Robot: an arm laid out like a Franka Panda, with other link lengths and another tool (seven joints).
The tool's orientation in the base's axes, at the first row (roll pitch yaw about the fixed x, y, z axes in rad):
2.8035 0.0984 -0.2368
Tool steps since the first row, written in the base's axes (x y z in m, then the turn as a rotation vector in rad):
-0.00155 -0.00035 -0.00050 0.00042 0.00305 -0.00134
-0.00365 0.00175 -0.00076 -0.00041 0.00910 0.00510
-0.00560 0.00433 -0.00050 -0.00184 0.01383 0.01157
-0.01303 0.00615 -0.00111 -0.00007 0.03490 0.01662
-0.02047 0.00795 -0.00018 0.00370 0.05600 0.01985
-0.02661 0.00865 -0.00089 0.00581 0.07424 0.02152
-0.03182 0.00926 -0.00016 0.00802 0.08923 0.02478
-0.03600 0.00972 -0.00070 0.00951 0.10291 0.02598
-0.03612 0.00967 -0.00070 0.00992 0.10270 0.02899
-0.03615 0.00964 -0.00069 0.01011 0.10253 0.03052
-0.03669 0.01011 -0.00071 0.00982 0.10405 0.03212
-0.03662 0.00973 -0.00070 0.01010 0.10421 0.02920
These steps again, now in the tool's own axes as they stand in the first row. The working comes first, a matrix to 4 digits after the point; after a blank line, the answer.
The tool's axes in the first row as the columns of a matrix, in the base's axes (used below as rounded here):
0.9674 -0.1896 -0.1679
-0.2335 -0.9247 -0.3007
-0.0982 0.3301 -0.9388

-0.00137 0.00045 0.00083 -0.00017 -0.00334 0.00027
-0.00387 -0.00118 0.00080 -0.00302 -0.00665 -0.00746
-0.00638 -0.00311 0.00011 -0.00615 -0.00862 -0.01471
-0.01393 -0.00358 0.00138 -0.00985 -0.02677 -0.02609
-0.02164 -0.00353 0.00122 -0.01145 -0.04593 -0.03610
-0.02767 -0.00325 0.00270 -0.01383 -0.06265 -0.04350
-0.03293 -0.00258 0.00271 -0.01551 -0.07585 -0.05144
-0.03703 -0.00239 0.00378 -0.01738 -0.08839 -0.05693
-0.03713 -0.00232 0.00381 -0.01723 -0.08728 -0.05976
-0.03715 -0.00229 0.00382 -0.01716 -0.08665 -0.06118
-0.03778 -0.00263 0.00379 -0.01795 -0.08747 -0.06309
-0.03763 -0.00229 0.00388 -0.01743 -0.08864 -0.06044

